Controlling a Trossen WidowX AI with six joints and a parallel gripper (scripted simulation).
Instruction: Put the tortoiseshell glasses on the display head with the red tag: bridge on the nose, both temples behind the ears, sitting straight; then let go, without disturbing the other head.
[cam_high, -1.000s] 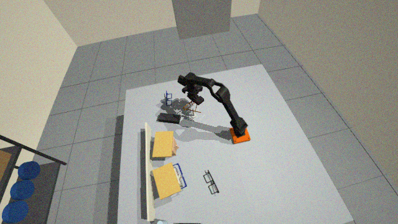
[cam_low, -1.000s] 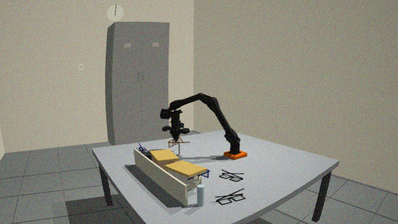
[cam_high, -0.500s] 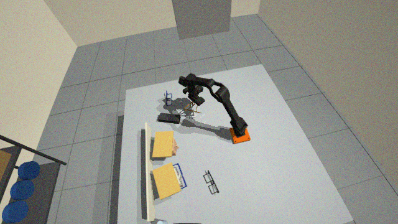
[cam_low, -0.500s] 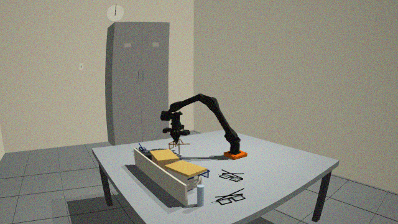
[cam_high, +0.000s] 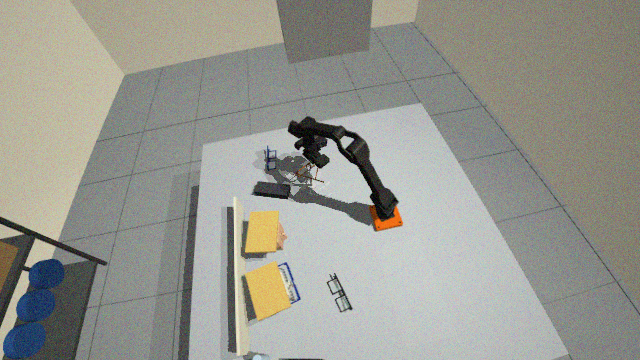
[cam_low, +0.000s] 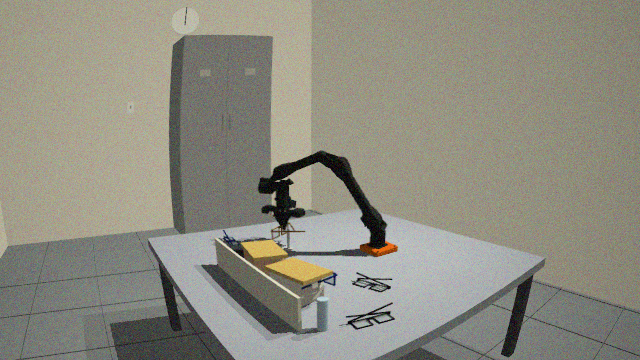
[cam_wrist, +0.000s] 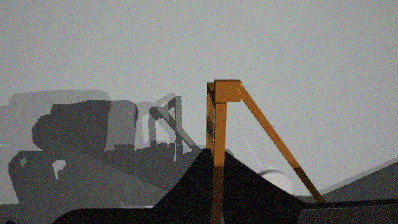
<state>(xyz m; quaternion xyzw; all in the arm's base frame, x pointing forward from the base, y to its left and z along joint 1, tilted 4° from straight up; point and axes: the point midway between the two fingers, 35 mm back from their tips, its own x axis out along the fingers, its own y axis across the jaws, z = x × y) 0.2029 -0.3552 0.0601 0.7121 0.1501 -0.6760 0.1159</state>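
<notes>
Right now the dark case is 23 cm ahead of my gripper tip, 4 cm to the left of it and 4 cm below it. From my gripper tip the other things lie so: white board (43 cm ahead, 37 cm to the left).
</notes>
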